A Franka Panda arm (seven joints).
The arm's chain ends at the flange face. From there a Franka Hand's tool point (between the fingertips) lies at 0.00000 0.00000 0.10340 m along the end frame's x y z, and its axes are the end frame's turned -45 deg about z.
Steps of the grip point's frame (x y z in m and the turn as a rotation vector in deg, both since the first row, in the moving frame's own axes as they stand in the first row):
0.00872 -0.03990 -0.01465 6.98 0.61 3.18
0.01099 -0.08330 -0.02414 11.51 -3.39 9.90
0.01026 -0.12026 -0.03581 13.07 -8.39 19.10
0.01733 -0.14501 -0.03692 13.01 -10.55 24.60
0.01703 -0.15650 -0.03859 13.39 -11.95 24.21
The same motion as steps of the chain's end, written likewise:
-0.01421 -0.02450 -0.01388 5.37 -4.50 3.18
-0.03324 -0.05481 -0.02189 5.74 -10.54 9.90
-0.05221 -0.08201 -0.03207 3.31 -15.17 19.10
-0.06221 -0.10548 -0.03260 1.74 -16.66 24.60
-0.06813 -0.11427 -0.03363 1.02 -17.92 24.21

